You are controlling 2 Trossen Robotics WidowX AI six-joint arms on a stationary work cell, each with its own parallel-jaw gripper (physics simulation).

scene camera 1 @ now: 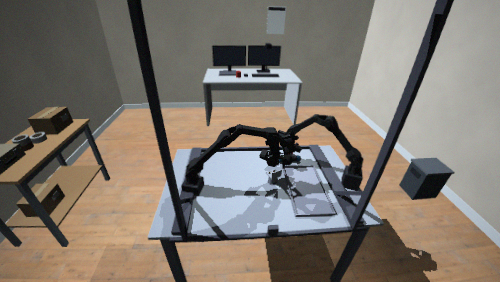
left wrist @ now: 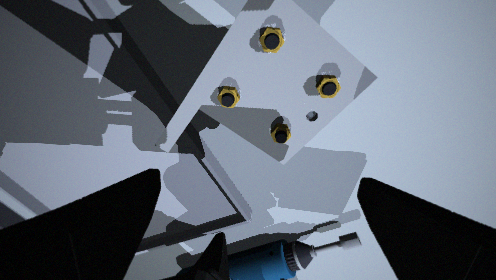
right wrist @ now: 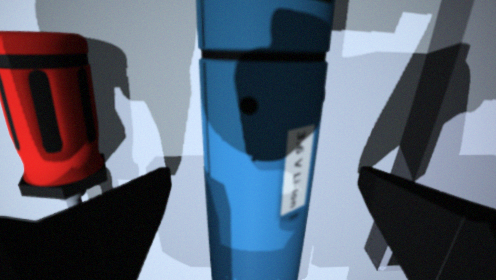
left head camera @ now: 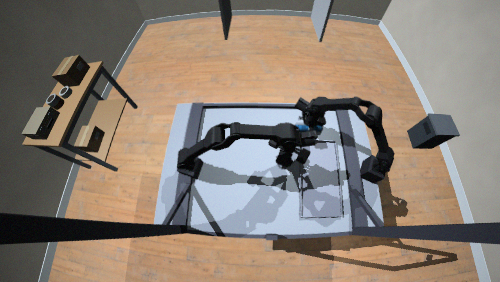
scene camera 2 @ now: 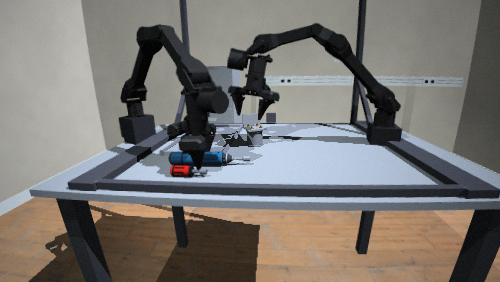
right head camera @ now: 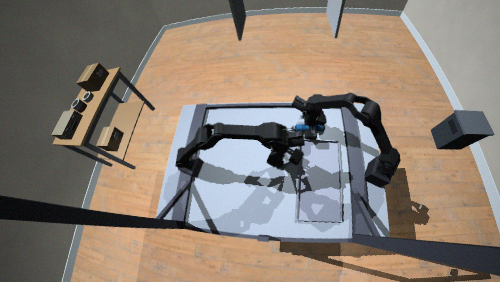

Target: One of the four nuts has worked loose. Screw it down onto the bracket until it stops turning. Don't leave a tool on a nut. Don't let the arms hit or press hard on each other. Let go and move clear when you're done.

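Places are measured from the left arm's base along level axes (x ahead, y left, z up), in metres.
Pixels of known places: left gripper, fingertip midpoint: [scene camera 1: 276, 166] [left wrist: 261, 182] [scene camera 2: 248, 117] [right head camera: 285, 152]; right gripper, fingertip midpoint: [left wrist: 240, 254] [right wrist: 266, 176] [left head camera: 305, 130] [scene camera 2: 202, 163] [right head camera: 307, 130]; left arm's base, origin of the base link: [scene camera 1: 192, 180] [left head camera: 188, 164] [scene camera 2: 384, 125] [right head camera: 188, 163]; right arm's base, origin of the base link: [scene camera 1: 354, 171] [left head camera: 378, 166] [scene camera 2: 136, 116] [right head camera: 383, 169].
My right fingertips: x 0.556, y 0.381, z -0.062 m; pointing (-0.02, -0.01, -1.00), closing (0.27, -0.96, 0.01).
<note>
For each thing: its top centre in the pictures, then the offset to it from my right fingertips. "spot": a spot on its surface instead. Level surfaces: height alone.
- blue power driver, surface spot: [right wrist: 250, 200] spot: dy +0.012, dx +0.010, dz +0.037 m
- red hand driver, middle of its top: [right wrist: 36, 176] [scene camera 2: 188, 166] dy +0.085, dx -0.009, dz +0.026 m
- thin rectangular outline, surface spot: [right head camera: 320, 221] [left head camera: 323, 217] spot: dy -0.457, dx +0.171, dz +0.000 m
- table, its level: dz -0.003 m
The bracket [scene camera 2: 253, 130] [left wrist: 299, 65] stands on the table with a tilted top plate. It carries brass nuts [left wrist: 271, 40] [left wrist: 328, 87] [left wrist: 228, 97] [left wrist: 281, 133] on dark studs; which one is loose I cannot tell. My left gripper [scene camera 2: 251, 116] [left wrist: 261, 182] is open and empty above the bracket. A blue power driver [scene camera 2: 197, 158] [left wrist: 262, 260] [right wrist: 250, 200] with a socket tip lies on the table. My right gripper [right wrist: 266, 176] is open, low over it, one finger on each side of its body. A red hand driver [scene camera 2: 181, 171] [right wrist: 55, 110] lies beside the blue one.
A thin rectangular outline [left head camera: 321, 217] [right head camera: 320, 221] is on the table [scene camera 2: 325, 167], close to the bracket. Dark frame beams [scene camera 2: 280, 189] edge the table. In both head views my two arms come close together near the blue driver. Uprights of the cell stand at the table sides.
</note>
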